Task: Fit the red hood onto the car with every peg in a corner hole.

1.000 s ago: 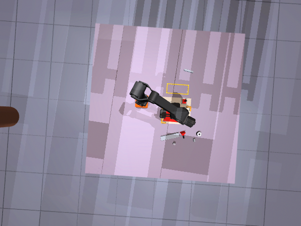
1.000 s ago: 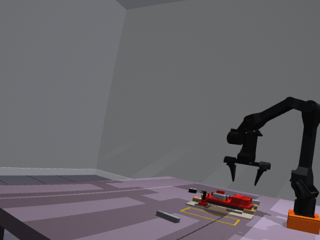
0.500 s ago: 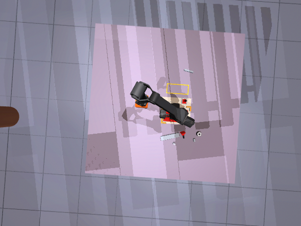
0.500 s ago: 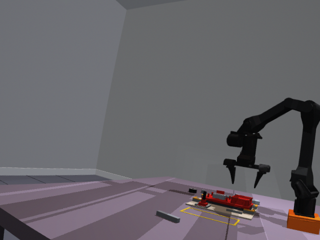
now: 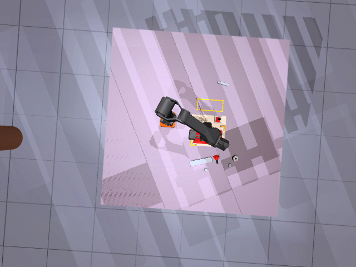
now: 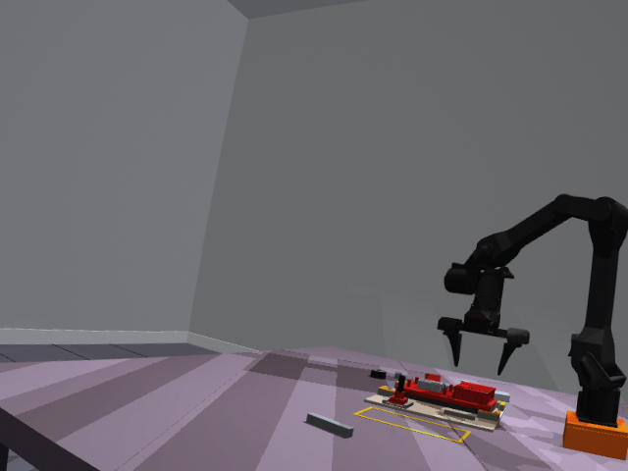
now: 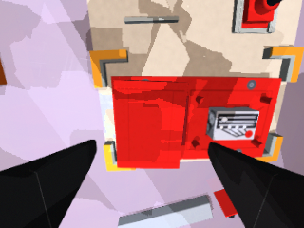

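The car hood lies 4 cm below my gripper tip. From my gripper tip the other things lie so: wheel (27 cm ahead, 14 cm to the right, 8 cm below); grey engine block (10 cm ahead, 6 cm below); jig (7 cm below, 7 cm ahead, 3 cm to the left).
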